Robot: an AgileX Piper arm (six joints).
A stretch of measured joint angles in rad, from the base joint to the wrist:
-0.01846, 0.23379, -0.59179, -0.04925, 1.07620, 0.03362
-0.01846, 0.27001, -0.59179, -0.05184, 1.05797, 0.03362
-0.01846, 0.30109, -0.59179, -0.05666, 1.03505, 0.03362
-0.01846, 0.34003, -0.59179, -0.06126, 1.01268, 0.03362
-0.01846, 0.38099, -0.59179, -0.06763, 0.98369, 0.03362
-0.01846, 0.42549, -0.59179, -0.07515, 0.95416, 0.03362
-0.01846, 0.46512, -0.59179, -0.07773, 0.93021, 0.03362
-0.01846, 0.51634, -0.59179, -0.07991, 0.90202, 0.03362
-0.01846, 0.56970, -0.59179, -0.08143, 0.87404, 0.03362
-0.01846, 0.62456, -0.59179, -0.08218, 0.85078, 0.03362
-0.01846, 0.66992, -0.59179, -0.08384, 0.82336, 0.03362
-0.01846, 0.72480, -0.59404, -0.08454, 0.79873, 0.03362
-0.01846, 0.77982, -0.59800, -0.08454, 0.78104, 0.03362
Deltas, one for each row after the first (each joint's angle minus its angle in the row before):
0.00000, 0.03622, 0.00000, -0.00259, -0.01823, 0.00000
0.00000, 0.03108, 0.00000, -0.00482, -0.02292, 0.00000
0.00000, 0.03894, 0.00000, -0.00460, -0.02237, 0.00000
0.00000, 0.04096, 0.00000, -0.00637, -0.02899, 0.00000
0.00000, 0.04450, 0.00000, -0.00752, -0.02953, 0.00000
0.00000, 0.03963, 0.00000, -0.00258, -0.02395, 0.00000
0.00000, 0.05122, 0.00000, -0.00218, -0.02819, 0.00000
0.00000, 0.05336, 0.00000, -0.00152, -0.02798, 0.00000
0.00000, 0.05486, 0.00000, -0.00075, -0.02326, 0.00000
0.00000, 0.04536, 0.00000, -0.00166, -0.02742, 0.00000
0.00000, 0.05488, -0.00225, -0.00070, -0.02463, 0.00000
0.00000, 0.05502, -0.00396, 0.00000, -0.01769, 0.00000

